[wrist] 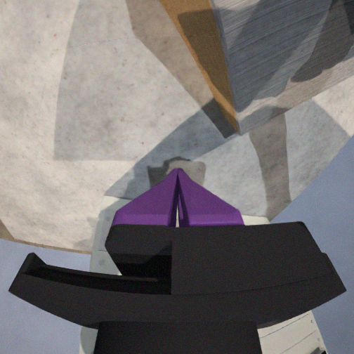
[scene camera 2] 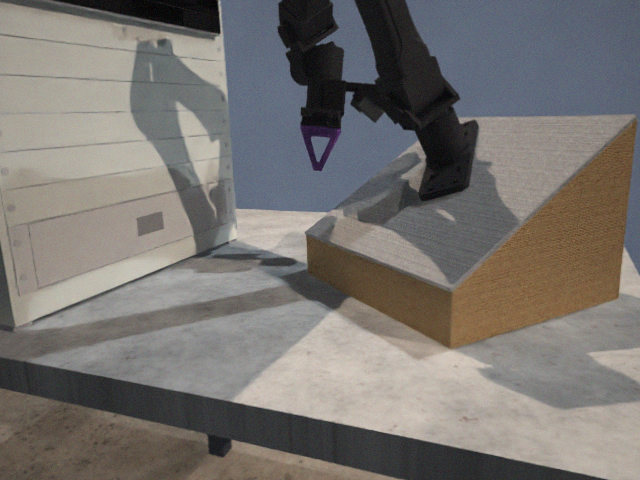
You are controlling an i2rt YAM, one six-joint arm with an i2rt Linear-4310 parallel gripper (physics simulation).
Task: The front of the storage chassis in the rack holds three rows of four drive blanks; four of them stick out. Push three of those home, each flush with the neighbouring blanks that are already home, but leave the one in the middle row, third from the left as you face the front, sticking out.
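Pixels of known places: gripper, fingertip midpoint: (scene camera 2: 317,170); arm's base, link origin: (scene camera 2: 451,160).
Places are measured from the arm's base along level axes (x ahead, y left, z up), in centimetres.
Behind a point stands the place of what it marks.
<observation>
My gripper (scene camera 2: 318,169) @(x 23.6, y -1.4, z -2.1 cm) (wrist: 177,174) is shut, its purple fingertips together with nothing between them. In the scene view it points down in the air, between the rack and the wedge-shaped stand, touching neither. The rack (scene camera 2: 108,124) @(x 44.3, y 24.2, z 7.0 cm) stands at the left of the scene view, its pale panelled front turned toward the arm, with the arm's shadow across it. In the wrist view part of the rack (wrist: 292,335) shows behind and below the gripper body. The storage chassis and its drive blanks cannot be made out in either view; a dark opening (scene camera 2: 155,11) @(x 43.3, y 13.2, z 23.6 cm) shows at the rack's top.
The wedge-shaped stand (scene camera 2: 537,294) @(x -14.4, y 15.9, z -14.3 cm) (wrist: 197,50), with wooden sides and a grey sloped top, carries the arm's base at the right. Both stand on the pale table (scene camera 2: 330,377) @(x 2.4, y 38.1, z -17.9 cm) (wrist: 95,90). The table's front edge runs across the bottom of the scene view.
</observation>
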